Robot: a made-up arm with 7 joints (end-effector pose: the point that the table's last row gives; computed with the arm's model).
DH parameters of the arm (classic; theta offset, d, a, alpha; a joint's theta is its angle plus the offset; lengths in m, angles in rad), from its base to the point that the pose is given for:
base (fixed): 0 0.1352 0 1.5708
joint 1: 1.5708 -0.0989 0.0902 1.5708
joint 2: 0 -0.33 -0.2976 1.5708
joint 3: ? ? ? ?
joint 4: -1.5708 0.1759 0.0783 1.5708
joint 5: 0.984 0 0.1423 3.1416
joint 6: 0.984 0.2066 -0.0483 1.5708
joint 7: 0.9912 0 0.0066 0
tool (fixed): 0.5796 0.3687 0 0
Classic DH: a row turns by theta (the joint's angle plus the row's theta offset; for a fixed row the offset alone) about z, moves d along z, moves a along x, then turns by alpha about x.
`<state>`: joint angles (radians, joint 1 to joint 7).
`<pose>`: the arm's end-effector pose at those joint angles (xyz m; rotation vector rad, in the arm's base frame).
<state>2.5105 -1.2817 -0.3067 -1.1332 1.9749 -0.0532 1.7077</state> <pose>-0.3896 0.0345 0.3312 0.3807 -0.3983 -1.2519</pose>
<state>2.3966 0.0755 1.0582 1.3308 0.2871 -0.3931 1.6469</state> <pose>-0.1179 0.3909 0.4434 -2.5580 -0.0408 1.6225</pose>
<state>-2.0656 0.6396 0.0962 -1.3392 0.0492 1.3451 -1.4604</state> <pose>0.2020 -0.2115 0.4242 0.9539 -0.2917 2.3716</pose>
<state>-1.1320 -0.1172 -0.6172 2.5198 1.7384 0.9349 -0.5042</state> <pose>-0.0894 -0.0178 0.7518 0.4157 -0.5326 1.8893</pose>
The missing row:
joint 3: 1.5708 0.033 0.3718 1.5708
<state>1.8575 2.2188 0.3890 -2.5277 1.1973 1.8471 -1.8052</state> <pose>-0.0033 -0.1264 0.1292 0.5756 1.7616 -1.7002</pose>
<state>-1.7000 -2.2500 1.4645 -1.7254 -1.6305 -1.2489 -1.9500</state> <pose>0.3580 -0.0629 -0.0347 -0.4858 -2.5455 -0.3331</pose>
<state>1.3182 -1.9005 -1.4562 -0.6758 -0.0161 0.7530 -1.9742</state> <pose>-0.6490 0.2795 -0.6084 0.8666 -2.0253 -0.2378</pose>
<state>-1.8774 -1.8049 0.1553 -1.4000 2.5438 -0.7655 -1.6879</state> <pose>0.3817 -0.4285 0.0293 0.4670 1.4448 -1.5096</pose>
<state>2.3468 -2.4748 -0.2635 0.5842 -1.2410 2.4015 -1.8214</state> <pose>-0.4221 -0.1762 0.1216 1.9355 -0.1758 -0.3408</pose>
